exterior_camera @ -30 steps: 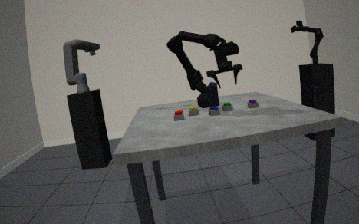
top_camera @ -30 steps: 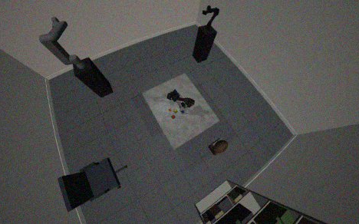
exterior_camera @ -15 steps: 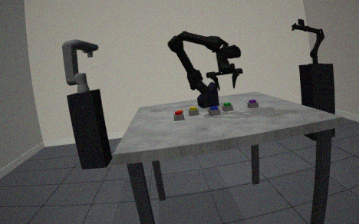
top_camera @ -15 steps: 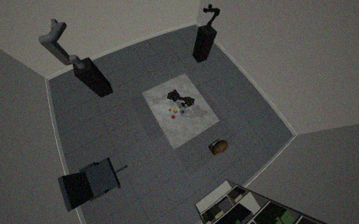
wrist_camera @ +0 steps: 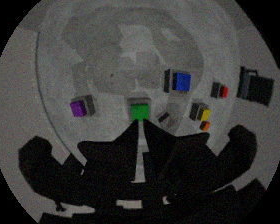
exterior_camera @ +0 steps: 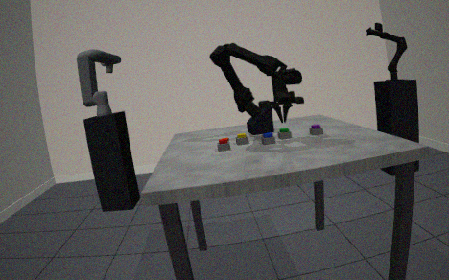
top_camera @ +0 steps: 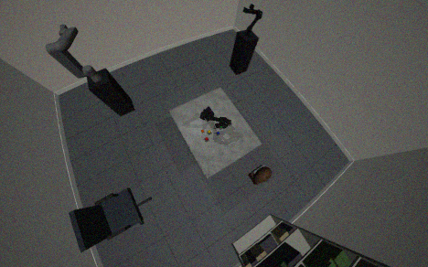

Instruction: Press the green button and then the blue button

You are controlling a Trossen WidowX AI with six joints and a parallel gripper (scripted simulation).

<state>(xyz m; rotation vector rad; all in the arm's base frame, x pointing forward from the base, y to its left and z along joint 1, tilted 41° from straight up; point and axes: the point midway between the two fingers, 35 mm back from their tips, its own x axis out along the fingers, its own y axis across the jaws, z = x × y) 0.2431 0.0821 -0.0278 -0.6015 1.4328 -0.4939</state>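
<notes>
Now: gripper tip 3 cm above the green button. Round my gripper tip: yellow button: 18 cm to the right, 3 cm below, 1 cm behind; purple button: 14 cm to the left, 3 cm below, 1 cm ahead; blue button: 8 cm to the right, 6 cm ahead, 3 cm below.
</notes>
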